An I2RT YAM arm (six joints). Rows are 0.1 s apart.
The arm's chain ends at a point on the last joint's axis. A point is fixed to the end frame.
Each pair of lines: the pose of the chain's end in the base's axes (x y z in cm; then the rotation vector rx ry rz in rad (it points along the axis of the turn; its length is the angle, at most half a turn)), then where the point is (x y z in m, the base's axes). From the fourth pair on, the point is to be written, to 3 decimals.
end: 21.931 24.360 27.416 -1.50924 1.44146 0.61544
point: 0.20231 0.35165 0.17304
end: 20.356 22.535 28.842 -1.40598 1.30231 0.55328
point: 0.20365 0.34471 0.19931
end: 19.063 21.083 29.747 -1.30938 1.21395 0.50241
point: 0.20431 0.33749 0.22028
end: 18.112 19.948 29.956 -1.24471 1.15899 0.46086
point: 0.204 0.330 0.231
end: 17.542 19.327 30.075 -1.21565 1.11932 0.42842
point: 0.204 0.325 0.237
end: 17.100 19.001 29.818 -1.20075 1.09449 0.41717
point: 0.202 0.322 0.237
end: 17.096 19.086 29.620 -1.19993 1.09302 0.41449
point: 0.202 0.323 0.235
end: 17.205 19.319 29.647 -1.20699 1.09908 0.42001
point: 0.202 0.325 0.234
